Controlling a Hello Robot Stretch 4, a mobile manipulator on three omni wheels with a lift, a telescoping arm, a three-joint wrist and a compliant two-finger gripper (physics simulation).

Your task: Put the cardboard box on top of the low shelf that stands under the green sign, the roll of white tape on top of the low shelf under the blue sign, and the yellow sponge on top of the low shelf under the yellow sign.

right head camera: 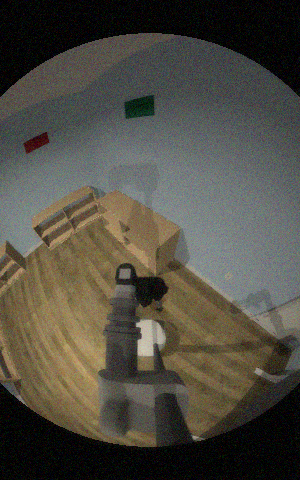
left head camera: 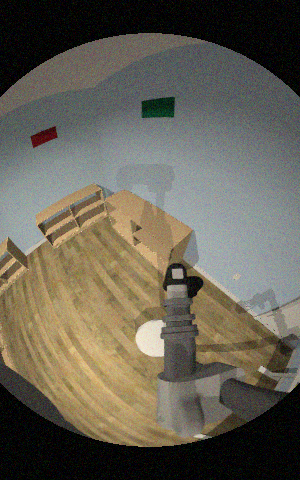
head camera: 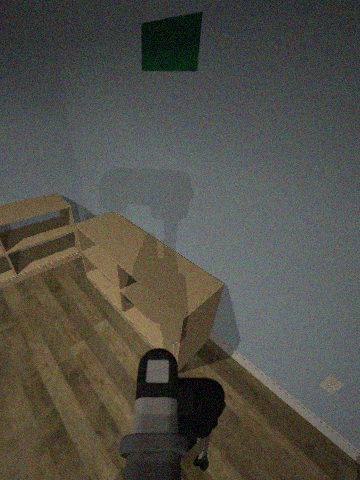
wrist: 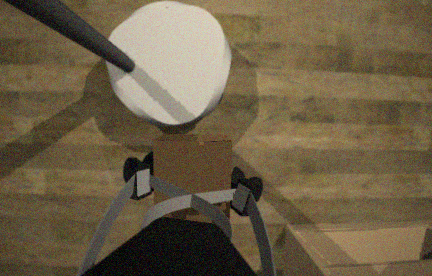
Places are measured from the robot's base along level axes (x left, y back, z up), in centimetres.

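Pixels of known places: gripper, fingertip midpoint: [right head camera: 154, 303] [wrist: 194, 174]; robot's base, link origin: [right head camera: 145, 336] [left head camera: 155, 336] [wrist: 174, 71].
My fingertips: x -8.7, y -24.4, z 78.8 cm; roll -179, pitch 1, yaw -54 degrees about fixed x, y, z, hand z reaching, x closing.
Observation:
Ahead of a thing's pixels: the offset from my fingertips to its top centre. Level surfaces: height alone.
My gripper [wrist: 194, 174] [head camera: 201, 459] is shut on the brown cardboard box {dx -0.6, dy -0.6, dz +4.6 cm} [wrist: 192, 162], with one fingertip on each side of it. The box is held above the wood floor. The low shelf {dz -20.5 cm} [head camera: 112, 232] [left head camera: 122, 202] [right head camera: 116, 200] under the green sign {dx +12.1, dy -123.2, dz +103.6 cm} [head camera: 171, 45] [left head camera: 158, 107] [right head camera: 139, 107] stands against the wall, ahead of the arm. A part of this shelf also shows at the lower right of the wrist view [wrist: 370, 245], beside and below the box. The tape roll, the sponge, and the blue and yellow signs do not show.
Another low shelf [head camera: 35, 207] [left head camera: 65, 204] [right head camera: 62, 205] stands left of it, under a red sign [left head camera: 44, 136] [right head camera: 36, 142]. Part of a further shelf [left head camera: 17, 252] [right head camera: 16, 255] shows at the left edge. The white round robot part [wrist: 170, 60] is near the box. The wall runs along the right.

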